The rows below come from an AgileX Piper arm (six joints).
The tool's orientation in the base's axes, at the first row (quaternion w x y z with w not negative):
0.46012, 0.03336, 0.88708, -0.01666
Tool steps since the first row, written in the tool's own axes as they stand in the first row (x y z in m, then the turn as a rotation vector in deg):
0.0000, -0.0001, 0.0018, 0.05, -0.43, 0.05
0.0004, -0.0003, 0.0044, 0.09, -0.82, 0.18
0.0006, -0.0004, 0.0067, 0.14, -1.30, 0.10
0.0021, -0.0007, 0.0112, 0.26, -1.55, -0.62
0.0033, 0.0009, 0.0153, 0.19, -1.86, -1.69
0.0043, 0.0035, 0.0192, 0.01, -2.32, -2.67
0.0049, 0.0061, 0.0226, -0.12, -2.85, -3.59
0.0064, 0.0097, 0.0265, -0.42, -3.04, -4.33
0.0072, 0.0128, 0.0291, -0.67, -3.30, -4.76
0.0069, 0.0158, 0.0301, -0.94, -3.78, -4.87
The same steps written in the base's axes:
0.0015, -0.0002, -0.0010, -0.02, -0.43, -0.07
0.0033, -0.0005, -0.0029, 0.03, -0.82, -0.18
0.0051, -0.0008, -0.0044, -0.10, -1.30, -0.17
0.0079, -0.0013, -0.0082, -0.77, -1.50, 0.14
0.0106, 0.0001, -0.0115, -1.63, -1.74, 0.82
0.0134, 0.0025, -0.0146, -2.36, -2.15, 1.53
0.0161, 0.0049, -0.0170, -3.07, -2.63, 2.16
0.0186, 0.0084, -0.0205, -3.52, -2.79, 2.83
0.0205, 0.0113, -0.0226, -3.74, -3.03, 3.29
0.0218, 0.0142, -0.0230, -3.71, -3.52, 3.57

